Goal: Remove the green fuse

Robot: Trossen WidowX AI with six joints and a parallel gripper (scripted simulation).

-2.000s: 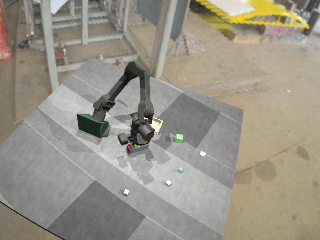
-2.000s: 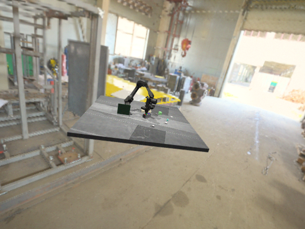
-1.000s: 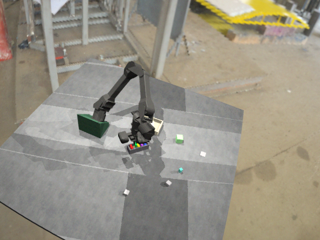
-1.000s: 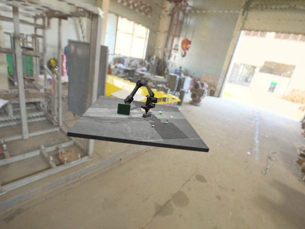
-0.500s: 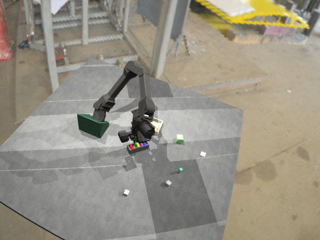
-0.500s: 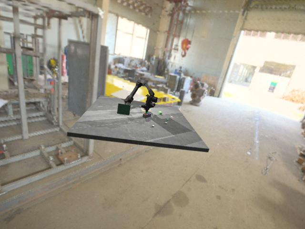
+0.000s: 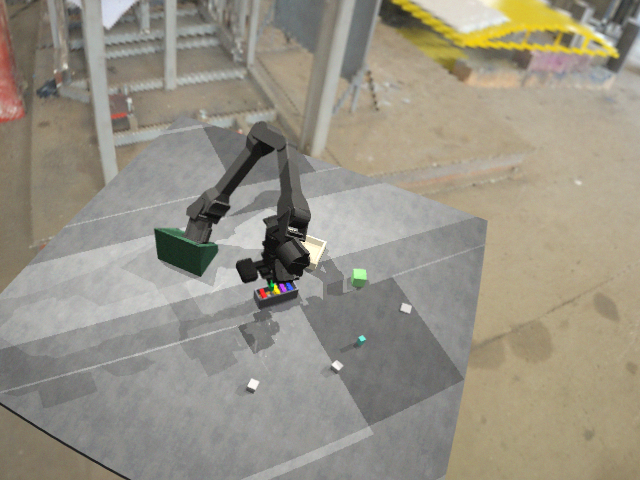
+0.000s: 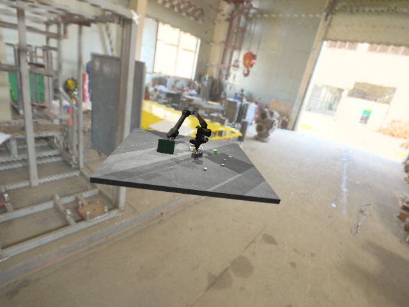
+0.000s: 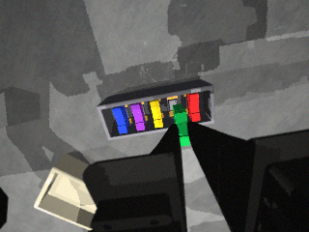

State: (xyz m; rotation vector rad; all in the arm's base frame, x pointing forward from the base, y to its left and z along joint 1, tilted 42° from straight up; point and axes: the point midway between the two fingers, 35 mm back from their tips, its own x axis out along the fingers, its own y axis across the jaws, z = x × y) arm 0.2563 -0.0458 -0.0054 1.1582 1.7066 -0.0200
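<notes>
My gripper tip is now 10 mm short of the tray, 210 mm to the right of it and 70 mm above it. Round my gripper tip: teal cube: 280 mm ahead, 20 mm to the right, 60 mm below; green fuse: 10 mm below; green cube: 210 mm ahead, 180 mm to the left, 60 mm below.
</notes>
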